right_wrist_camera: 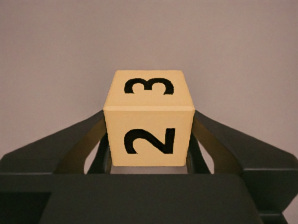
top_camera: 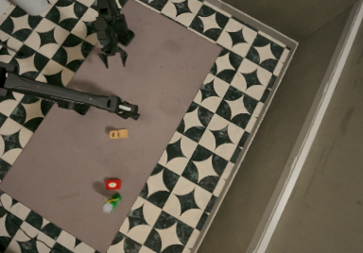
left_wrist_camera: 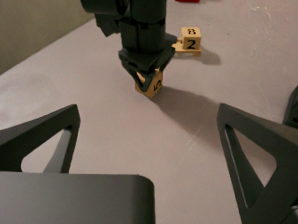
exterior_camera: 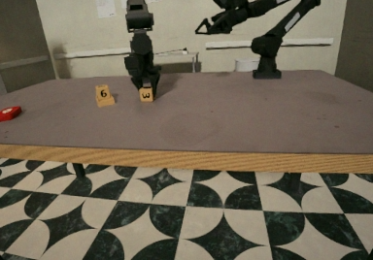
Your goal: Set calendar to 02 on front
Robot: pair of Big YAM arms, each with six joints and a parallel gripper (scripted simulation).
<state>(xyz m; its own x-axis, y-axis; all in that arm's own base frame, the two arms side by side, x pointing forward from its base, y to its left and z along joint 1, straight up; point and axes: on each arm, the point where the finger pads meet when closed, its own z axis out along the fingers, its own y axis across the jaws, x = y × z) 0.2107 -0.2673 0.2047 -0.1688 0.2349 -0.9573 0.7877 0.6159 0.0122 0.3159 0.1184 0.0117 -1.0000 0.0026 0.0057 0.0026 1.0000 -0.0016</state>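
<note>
Right now the wooden tray is 170 mm to the right of my right hand, 10 mm below it and 10 mm ahead of it. The rest, counted from my right hand: cube: right at my right hand; then red block: 460 mm to the right, 130 mm ahead, 10 mm below; then white bottle: 540 mm to the right, 200 mm ahead, 40 mm above.
</note>
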